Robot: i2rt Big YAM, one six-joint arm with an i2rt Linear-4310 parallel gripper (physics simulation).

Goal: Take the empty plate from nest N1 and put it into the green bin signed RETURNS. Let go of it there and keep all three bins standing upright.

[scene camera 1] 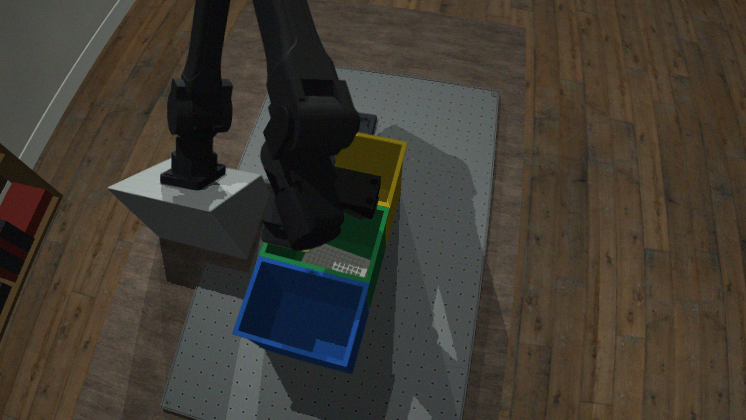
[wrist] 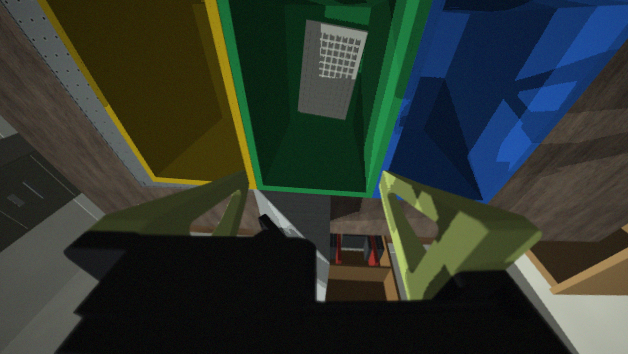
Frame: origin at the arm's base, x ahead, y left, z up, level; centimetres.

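Where they show: gripper, fingertip midpoint: (wrist: pixel 314 177); arm's base, origin of the base link: (scene camera 1: pixel 194 177).
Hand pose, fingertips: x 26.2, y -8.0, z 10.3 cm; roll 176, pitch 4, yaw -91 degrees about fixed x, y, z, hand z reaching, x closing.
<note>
Each offset is from my fingertips to the centre of the thing. Level surfaces: height alone.
A white gridded plate {dx +2.3, dy -0.7, dz -22.0 cm} (scene camera 1: pixel 341 259) (wrist: pixel 332 72) lies inside the green bin (scene camera 1: pixel 378 240) (wrist: pixel 312 190), low down in it; its far part is lit and the rest is in shadow. My gripper (wrist: pixel 314 177) is open, with nothing between its yellow-green fingers. In the wrist view the plate is well apart from the fingertips, which show near the green bin's near rim. In the scene view the arm hides the fingers and part of the green bin. The green bin stands upright. Nest N1 cannot be made out, and no RETURNS sign is readable.
The yellow bin {dx +3.2, dy +13.1, dz -14.0 cm} (scene camera 1: pixel 397 166) (wrist: pixel 131 145) and the blue bin {dx +1.8, dy -12.9, dz -14.0 cm} (scene camera 1: pixel 292 346) (wrist: pixel 540 45) stand upright on either side of the green bin. They stand on the perforated board {dz -23.0 cm} (scene camera 1: pixel 433 208). A pale slanted block (scene camera 1: pixel 193 224) bears the arm's base, and shelves stand at the left.
</note>
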